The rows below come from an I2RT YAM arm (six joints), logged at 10 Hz.
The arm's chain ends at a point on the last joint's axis. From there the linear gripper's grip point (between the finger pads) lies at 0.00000 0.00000 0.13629 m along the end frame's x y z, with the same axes.
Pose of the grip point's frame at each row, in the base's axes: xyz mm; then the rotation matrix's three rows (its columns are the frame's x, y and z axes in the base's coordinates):
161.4 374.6 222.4; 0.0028 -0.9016 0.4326; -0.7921 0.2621 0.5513; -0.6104 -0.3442 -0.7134
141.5 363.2 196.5; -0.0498 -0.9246 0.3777; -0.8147 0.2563 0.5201; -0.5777 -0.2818 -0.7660
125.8 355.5 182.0; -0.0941 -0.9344 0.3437; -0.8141 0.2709 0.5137; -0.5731 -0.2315 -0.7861
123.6 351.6 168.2; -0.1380 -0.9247 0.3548; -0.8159 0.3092 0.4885; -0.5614 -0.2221 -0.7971
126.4 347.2 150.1; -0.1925 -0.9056 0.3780; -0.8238 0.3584 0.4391; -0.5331 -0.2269 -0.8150
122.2 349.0 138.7; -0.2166 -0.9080 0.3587; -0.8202 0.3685 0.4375; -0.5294 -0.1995 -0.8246
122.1 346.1 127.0; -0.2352 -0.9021 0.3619; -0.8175 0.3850 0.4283; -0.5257 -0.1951 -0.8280
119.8 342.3 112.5; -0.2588 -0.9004 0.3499; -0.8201 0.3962 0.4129; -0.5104 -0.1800 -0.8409
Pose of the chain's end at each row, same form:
102.4 299.5 319.6; 0.0028 -0.9016 0.4326; -0.7921 0.2621 0.5513; -0.6104 -0.3442 -0.7134
90.0 292.3 300.9; -0.0498 -0.9246 0.3777; -0.8147 0.2563 0.5201; -0.5777 -0.2818 -0.7660
79.0 285.5 289.1; -0.0941 -0.9344 0.3437; -0.8141 0.2709 0.5137; -0.5731 -0.2315 -0.7861
75.2 285.0 276.8; -0.1380 -0.9247 0.3548; -0.8159 0.3092 0.4885; -0.5614 -0.2221 -0.7971
74.9 287.4 261.2; -0.1925 -0.9056 0.3780; -0.8238 0.3584 0.4391; -0.5331 -0.2269 -0.8150
73.3 289.4 251.1; -0.2166 -0.9080 0.3587; -0.8202 0.3685 0.4375; -0.5294 -0.1995 -0.8246
72.8 287.7 239.8; -0.2352 -0.9021 0.3619; -0.8175 0.3850 0.4283; -0.5257 -0.1951 -0.8280
72.1 286.0 227.1; -0.2588 -0.9004 0.3499; -0.8201 0.3962 0.4129; -0.5104 -0.1800 -0.8409

